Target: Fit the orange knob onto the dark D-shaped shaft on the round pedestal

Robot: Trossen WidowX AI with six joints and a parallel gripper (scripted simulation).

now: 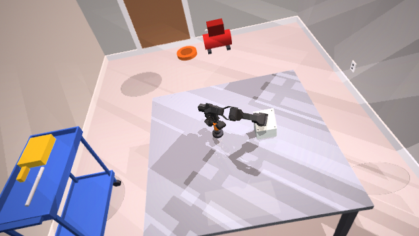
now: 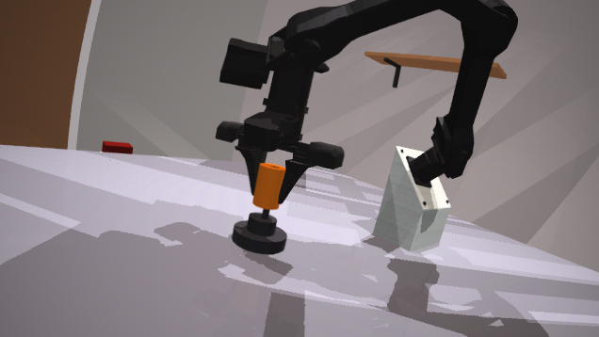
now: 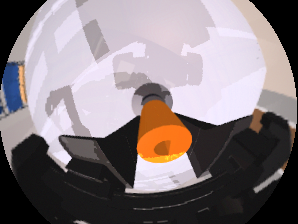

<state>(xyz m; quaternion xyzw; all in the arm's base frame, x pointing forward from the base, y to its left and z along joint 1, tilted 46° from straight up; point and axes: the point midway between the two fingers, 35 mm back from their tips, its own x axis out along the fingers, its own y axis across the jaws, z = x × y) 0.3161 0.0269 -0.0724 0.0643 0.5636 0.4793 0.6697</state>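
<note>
Right now my gripper tip is 20 mm below the orange knob. Round my gripper tip: dark round pedestal 40 mm below.
</note>
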